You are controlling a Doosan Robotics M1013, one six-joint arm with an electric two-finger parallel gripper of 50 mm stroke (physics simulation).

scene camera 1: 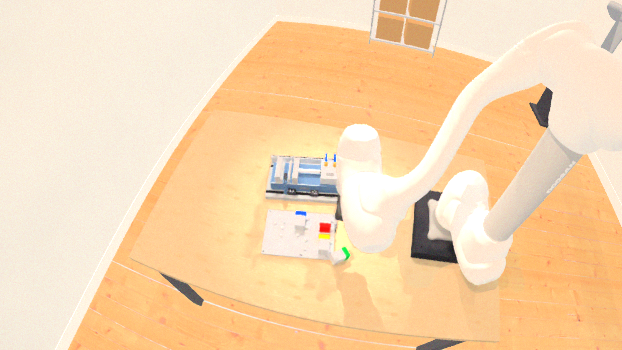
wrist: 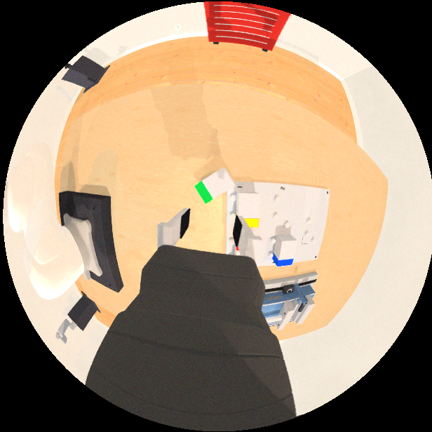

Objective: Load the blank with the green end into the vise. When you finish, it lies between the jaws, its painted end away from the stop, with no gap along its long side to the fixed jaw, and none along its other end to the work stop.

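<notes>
The blank with the green end [scene camera 1: 339, 256] [wrist: 215, 184] lies at the corner of the white plate, its grey end at the plate's edge and its green end pointing away from the plate. In the wrist view my gripper [wrist: 211, 220] is open with nothing between its fingers. It hangs above the table beside the plate, with the blank beyond the fingertips. In the scene view the arm hides the fingers. The blue and grey vise [scene camera 1: 310, 186] [wrist: 276, 296] stands behind the plate; the arm hides its right end in the scene view, and the gripper body covers part of it in the wrist view.
The white plate [scene camera 1: 280, 245] [wrist: 320, 210] carries small pegs and blanks with a blue end [scene camera 1: 300, 213] [wrist: 283, 260], a red end [scene camera 1: 325, 227] and a yellow end [scene camera 1: 324, 236] [wrist: 251, 223]. One finger overhangs the plate's edge in the wrist view. The black robot base plate [scene camera 1: 421, 240] [wrist: 112, 250] is on the table.
</notes>
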